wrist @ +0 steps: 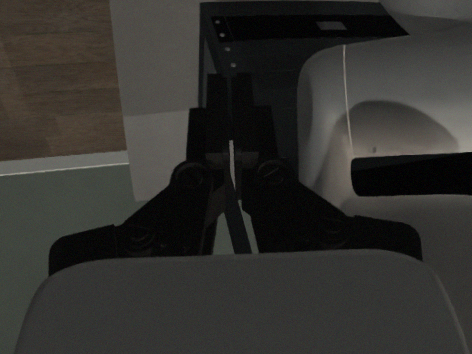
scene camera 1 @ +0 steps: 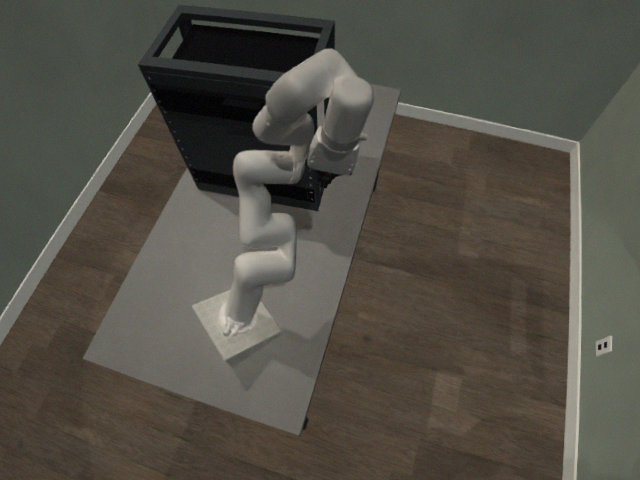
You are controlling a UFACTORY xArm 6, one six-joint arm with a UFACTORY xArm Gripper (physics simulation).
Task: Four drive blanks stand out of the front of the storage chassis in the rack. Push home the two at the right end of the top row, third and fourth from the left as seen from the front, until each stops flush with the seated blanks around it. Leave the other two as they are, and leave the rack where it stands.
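Pixels of known places: gripper, fingertip midpoint: (wrist: 229, 101) (scene camera 1: 323, 182); arm's base at its link origin: (scene camera 1: 238, 316).
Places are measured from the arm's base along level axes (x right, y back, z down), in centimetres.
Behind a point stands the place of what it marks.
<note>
The dark rack (scene camera 1: 217, 70) {z -54.6, x -11.1, y -50.6 cm} (wrist: 270, 57) {z -13.3, x 6.7, y -48.9 cm} stands upright at the back of the table in the scene view, its front partly covered by the arm. The storage chassis and the four drive blanks cannot be made out in either view; the front is very dark. My gripper (scene camera 1: 325, 181) {z -49.7, x 24.3, y -23.0 cm} (wrist: 229, 101) {z -49.7, x 24.3, y -23.0 cm} is shut and empty. In the scene view it is low by the rack's right front edge, partly hidden by its own housing. In the wrist view the fingertips overlap the rack's edge and front; whether they touch it cannot be told.
The grey table top (scene camera 1: 170, 289) {z 7.5, x -29.7, y -6.2 cm} carries the rack and the arm's square base plate (scene camera 1: 211, 322) {z -3.6, x -6.8, y 4.6 cm}. In the wrist view a pale arm link (wrist: 400, 80) {z -46.5, x 12.7, y -25.5 cm} is close on the right, beside the fingers. The table's long edge and wooden floor (scene camera 1: 439, 268) lie right of the gripper.
</note>
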